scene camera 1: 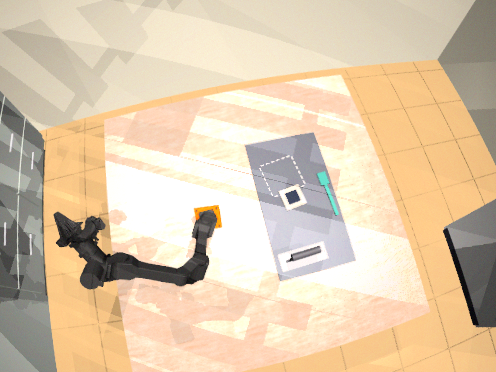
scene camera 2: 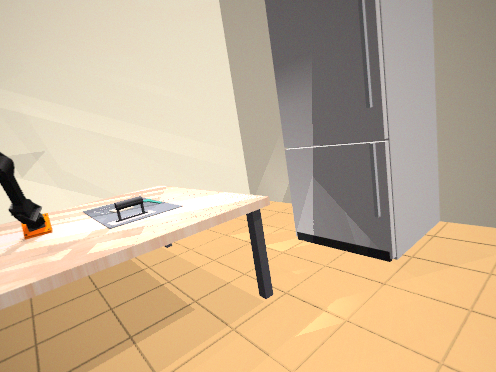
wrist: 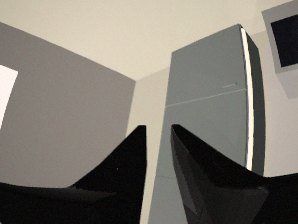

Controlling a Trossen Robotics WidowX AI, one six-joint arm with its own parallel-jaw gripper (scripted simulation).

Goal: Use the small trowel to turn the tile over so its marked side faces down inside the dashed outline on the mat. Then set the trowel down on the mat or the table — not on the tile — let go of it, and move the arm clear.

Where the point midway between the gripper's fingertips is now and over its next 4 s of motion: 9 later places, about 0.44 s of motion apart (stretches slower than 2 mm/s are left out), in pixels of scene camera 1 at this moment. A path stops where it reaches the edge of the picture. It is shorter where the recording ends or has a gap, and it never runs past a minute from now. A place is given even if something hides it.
My gripper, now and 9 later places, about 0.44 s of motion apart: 55, 212; 63, 195; 90, 160; 130, 134; 173, 122; 219, 118; 263, 128; 294, 149; 313, 177; 320, 208
